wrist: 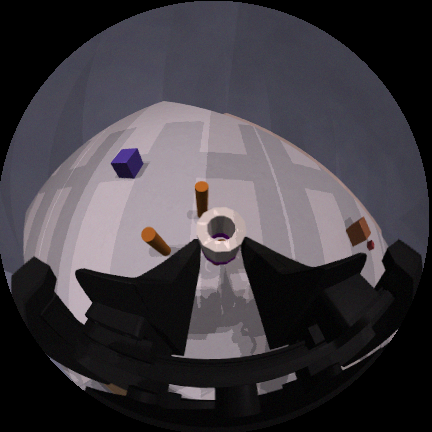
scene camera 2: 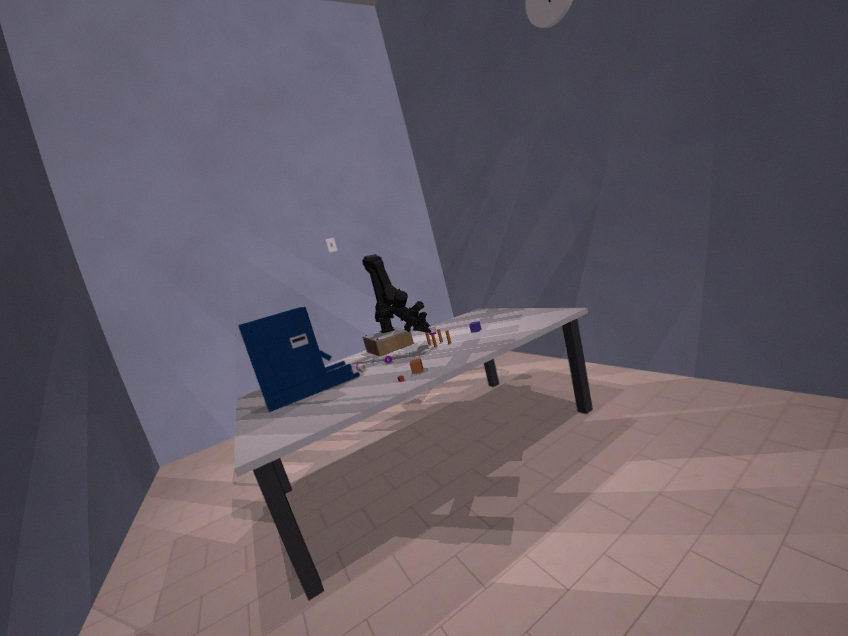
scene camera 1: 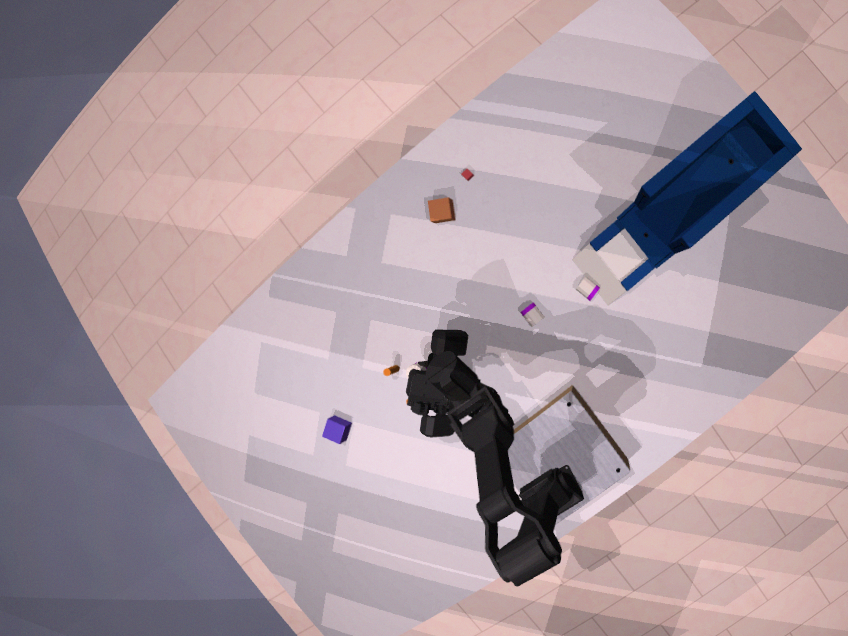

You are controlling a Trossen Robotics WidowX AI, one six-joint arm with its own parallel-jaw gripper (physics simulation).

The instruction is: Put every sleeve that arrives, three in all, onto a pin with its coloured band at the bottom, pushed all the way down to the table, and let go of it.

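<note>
My gripper (scene camera 1: pixel 415 369) (scene camera 2: pixel 430 331) (wrist: pixel 220 243) is shut on a white sleeve (wrist: pixel 221 251), held upright with its purple band at the lower end. In scene camera 2 the band is just above or at the top of one of several upright orange pins. A small light spot shows deep in the bore; whether a pin is inside I cannot tell. Two bare orange pins (wrist: pixel 202 200) (wrist: pixel 156 241) stand beyond and left of the sleeve in the wrist view. A second sleeve (scene camera 1: pixel 530 313) (scene camera 2: pixel 388 359) lies on its side. A third sleeve (scene camera 1: pixel 587 288) (scene camera 2: pixel 360 367) lies at the chute's lip.
The blue chute (scene camera 1: pixel 698 154) (scene camera 2: pixel 273 355) stands beyond the loose sleeves. A wood-sided box (scene camera 1: pixel 600 427) (scene camera 2: pixel 393 344) is by the arm base. A purple cube (scene camera 1: pixel 336 429) (wrist: pixel 127 163), an orange-brown cube (scene camera 1: pixel 441 210) (wrist: pixel 358 232) and a small red cube (scene camera 1: pixel 467 174) (wrist: pixel 370 245) lie on the table.
</note>
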